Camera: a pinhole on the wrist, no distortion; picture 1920 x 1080 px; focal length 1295.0 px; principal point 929.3 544.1 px. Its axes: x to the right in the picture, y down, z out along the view. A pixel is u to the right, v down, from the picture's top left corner.
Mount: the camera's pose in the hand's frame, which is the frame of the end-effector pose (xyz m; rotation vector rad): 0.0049 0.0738 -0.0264 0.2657 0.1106 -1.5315
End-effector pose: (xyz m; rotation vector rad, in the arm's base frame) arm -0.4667 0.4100 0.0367 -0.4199 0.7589 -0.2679
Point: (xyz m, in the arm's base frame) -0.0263 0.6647 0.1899
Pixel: 270.2 1018.3
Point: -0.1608 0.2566 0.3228
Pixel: 1568.3 916.3
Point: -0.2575 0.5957 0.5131
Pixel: 865.6 164.9
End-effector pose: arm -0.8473 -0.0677 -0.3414 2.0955 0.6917 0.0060
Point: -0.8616 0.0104 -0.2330
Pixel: behind the camera
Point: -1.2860 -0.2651 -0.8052
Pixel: outside the picture
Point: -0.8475 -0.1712 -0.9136
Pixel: 1781.9 845.5
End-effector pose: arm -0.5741 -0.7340 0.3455 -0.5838 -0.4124 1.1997
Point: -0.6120 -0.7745 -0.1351
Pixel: behind the camera
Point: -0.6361 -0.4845 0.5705
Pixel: outside the picture
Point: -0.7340 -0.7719 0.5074
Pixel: 941.4 195.0
